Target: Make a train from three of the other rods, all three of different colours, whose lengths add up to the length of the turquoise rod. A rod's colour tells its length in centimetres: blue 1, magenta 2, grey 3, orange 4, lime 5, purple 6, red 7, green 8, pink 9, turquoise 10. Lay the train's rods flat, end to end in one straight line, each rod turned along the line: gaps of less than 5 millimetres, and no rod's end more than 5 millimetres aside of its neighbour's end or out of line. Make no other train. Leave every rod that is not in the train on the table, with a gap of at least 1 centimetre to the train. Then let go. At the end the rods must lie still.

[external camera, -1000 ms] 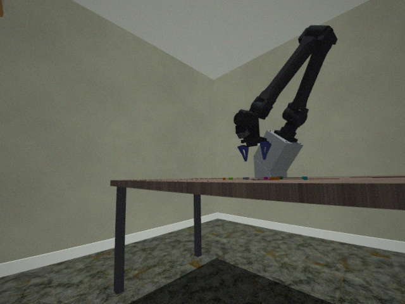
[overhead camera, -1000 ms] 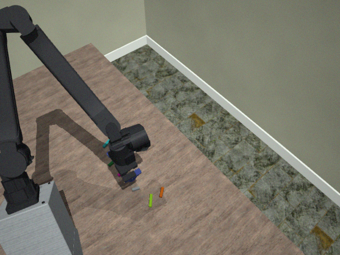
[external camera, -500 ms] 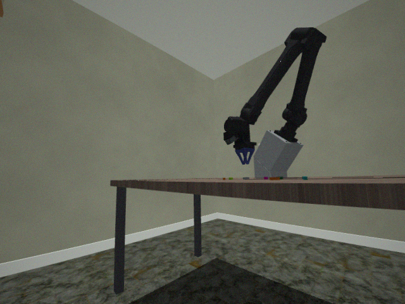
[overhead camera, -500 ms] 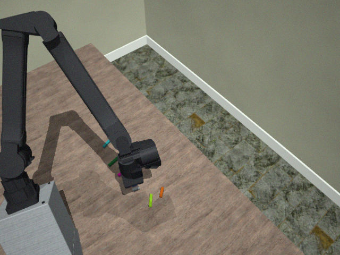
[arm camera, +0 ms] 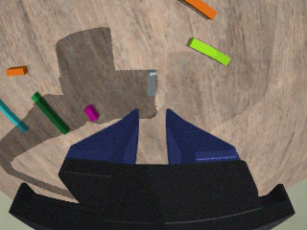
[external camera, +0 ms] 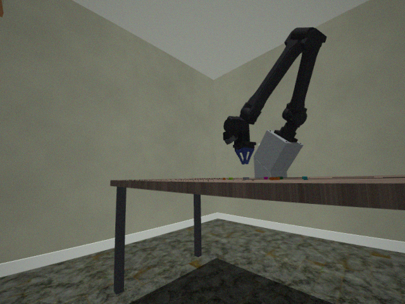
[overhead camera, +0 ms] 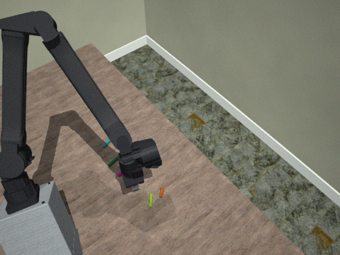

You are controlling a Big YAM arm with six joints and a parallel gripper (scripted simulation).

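The grey rod lies 7 cm below my hand. From my hand the other things lie so: lime rod 7 cm to the right, 7 cm below, 3 cm ahead; then magenta rod 9 cm to the left, 7 cm below, 3 cm behind; then green rod 16 cm to the left, 7 cm below, 2 cm behind.
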